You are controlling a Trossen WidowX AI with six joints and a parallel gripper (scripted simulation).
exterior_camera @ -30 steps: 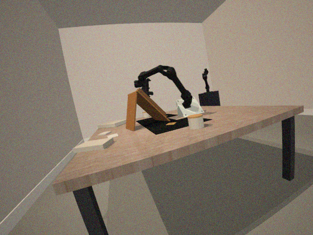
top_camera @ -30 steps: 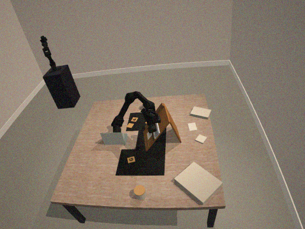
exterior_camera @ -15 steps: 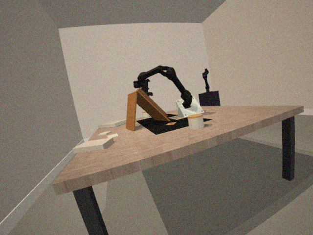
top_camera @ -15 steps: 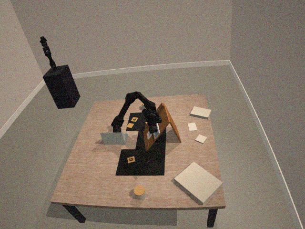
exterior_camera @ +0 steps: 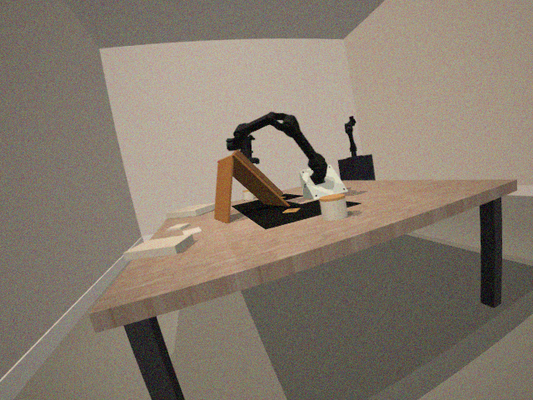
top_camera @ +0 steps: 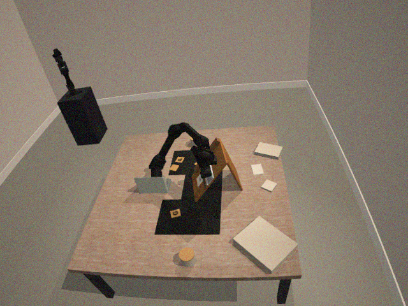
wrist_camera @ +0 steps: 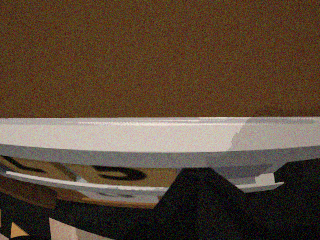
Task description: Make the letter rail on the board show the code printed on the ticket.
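My gripper tip is 8 cm above the white ticket, 7 cm past it and 5 cm to the right of it. The rest, counted from my gripper tip: orange tile: 4 cm to the left, 1 cm behind; then black mat: 16 cm below, 16 cm behind, 6 cm to the left.
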